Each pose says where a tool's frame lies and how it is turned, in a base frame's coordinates. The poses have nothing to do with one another.
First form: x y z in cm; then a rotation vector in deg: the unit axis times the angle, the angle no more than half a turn.
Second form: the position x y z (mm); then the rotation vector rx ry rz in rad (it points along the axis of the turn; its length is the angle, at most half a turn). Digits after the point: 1 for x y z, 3 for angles.
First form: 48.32 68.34 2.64 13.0 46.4 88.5
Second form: 483.2 683.4 26.4 0.227 0.810 1.545
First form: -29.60 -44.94 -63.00 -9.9 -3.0 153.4
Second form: -296.0 -449.4 -630.0 -0.173 -0.052 2.677
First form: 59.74 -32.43 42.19 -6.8 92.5 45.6
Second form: 597.4 -324.3 421.9 -0.119 1.614 0.796
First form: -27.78 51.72 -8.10 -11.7 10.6 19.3
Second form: -277.8 517.2 -81.0 -0.204 0.185 0.337
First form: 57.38 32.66 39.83 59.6 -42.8 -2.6
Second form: 573.8 326.6 398.3 1.040 -0.747 -0.045
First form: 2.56 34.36 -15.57 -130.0 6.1 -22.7
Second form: 25.6 343.6 -155.7 -2.269 0.106 -0.396
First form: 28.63 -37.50 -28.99 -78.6 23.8 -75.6
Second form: 286.3 -375.0 -289.9 -1.372 0.415 -1.319
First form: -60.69 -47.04 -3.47 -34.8 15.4 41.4
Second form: -606.9 -470.4 -34.7 -0.607 0.269 0.723
